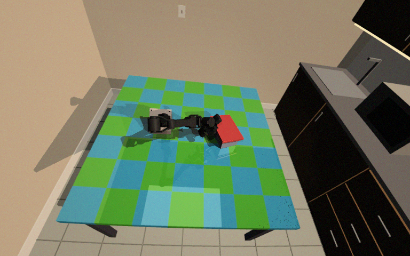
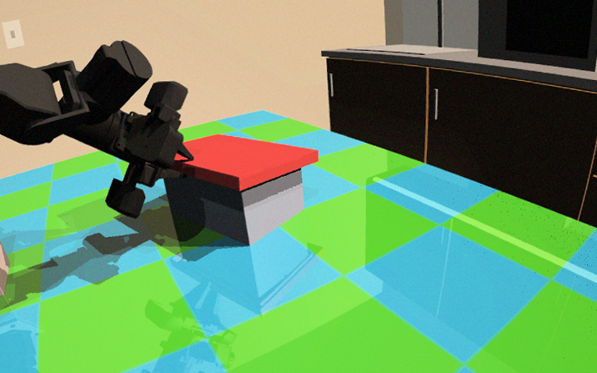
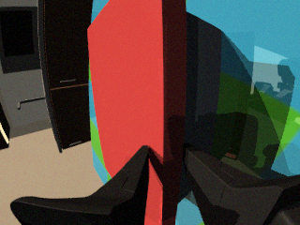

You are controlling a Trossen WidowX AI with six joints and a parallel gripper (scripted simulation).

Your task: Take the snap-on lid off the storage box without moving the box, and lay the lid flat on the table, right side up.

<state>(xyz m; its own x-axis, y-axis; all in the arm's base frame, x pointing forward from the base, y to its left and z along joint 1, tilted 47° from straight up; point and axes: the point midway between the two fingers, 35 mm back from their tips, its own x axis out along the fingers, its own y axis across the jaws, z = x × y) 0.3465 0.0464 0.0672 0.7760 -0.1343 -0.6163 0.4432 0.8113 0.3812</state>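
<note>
Right now my gripper tip is 7 cm short of the red lid and 3 cm to the right of it. Also, from my gripper tip: grey storage box: 7 cm ahead, 6 cm below, 3 cm to the left.
</note>
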